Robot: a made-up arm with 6 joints.
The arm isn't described. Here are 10 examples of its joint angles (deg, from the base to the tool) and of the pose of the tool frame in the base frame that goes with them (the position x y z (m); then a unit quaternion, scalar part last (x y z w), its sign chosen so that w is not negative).
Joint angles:
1: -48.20 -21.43 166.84 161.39 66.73 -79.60
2: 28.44 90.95 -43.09 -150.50 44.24 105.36
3: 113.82 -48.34 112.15 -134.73 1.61 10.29
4: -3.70 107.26 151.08 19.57 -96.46 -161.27
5: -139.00 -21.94 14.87 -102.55 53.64 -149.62
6: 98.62 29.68 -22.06 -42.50 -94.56 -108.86
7: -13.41 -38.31 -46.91 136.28 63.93 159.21
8: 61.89 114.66 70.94 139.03 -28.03 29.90
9: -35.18 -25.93 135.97 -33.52 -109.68 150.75
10: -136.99 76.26 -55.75 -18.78 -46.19 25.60
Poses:
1: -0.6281 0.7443 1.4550 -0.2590 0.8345 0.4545 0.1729
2: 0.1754 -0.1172 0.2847 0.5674 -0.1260 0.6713 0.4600
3: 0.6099 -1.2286 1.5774 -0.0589 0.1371 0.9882 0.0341
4: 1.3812 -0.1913 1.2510 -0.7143 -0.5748 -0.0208 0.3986
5: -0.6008 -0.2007 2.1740 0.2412 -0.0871 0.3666 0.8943
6: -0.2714 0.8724 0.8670 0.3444 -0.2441 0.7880 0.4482
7: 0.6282 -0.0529 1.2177 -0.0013 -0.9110 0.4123 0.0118
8: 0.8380 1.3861 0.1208 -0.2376 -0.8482 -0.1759 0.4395
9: -0.6114 0.5649 1.7332 0.2961 0.8258 0.4698 0.0985
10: -0.0724 -0.0945 0.3426 -0.2754 -0.8932 -0.2510 0.2518
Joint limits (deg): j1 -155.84..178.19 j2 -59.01..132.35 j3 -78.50..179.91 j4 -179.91..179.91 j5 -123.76..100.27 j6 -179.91..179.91
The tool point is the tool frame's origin. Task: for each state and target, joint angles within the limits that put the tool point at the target. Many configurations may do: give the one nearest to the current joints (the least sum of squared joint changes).
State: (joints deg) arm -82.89 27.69 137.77 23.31 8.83 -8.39
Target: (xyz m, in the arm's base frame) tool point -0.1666 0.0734 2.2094
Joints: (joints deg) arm -41.49 39.55 159.14 3.49 11.88 -8.32
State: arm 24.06 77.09 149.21 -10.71 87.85 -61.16
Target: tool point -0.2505 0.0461 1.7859
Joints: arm -5.50 42.90 171.38 17.27 85.53 -63.42
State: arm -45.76 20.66 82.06 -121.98 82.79 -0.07
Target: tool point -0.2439 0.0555 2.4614
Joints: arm -66.43 -7.61 96.20 -131.35 49.38 -3.43
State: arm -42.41 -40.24 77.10 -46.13 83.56 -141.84
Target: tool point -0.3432 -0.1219 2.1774
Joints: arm -33.10 -40.99 26.92 -71.59 100.27 -142.58
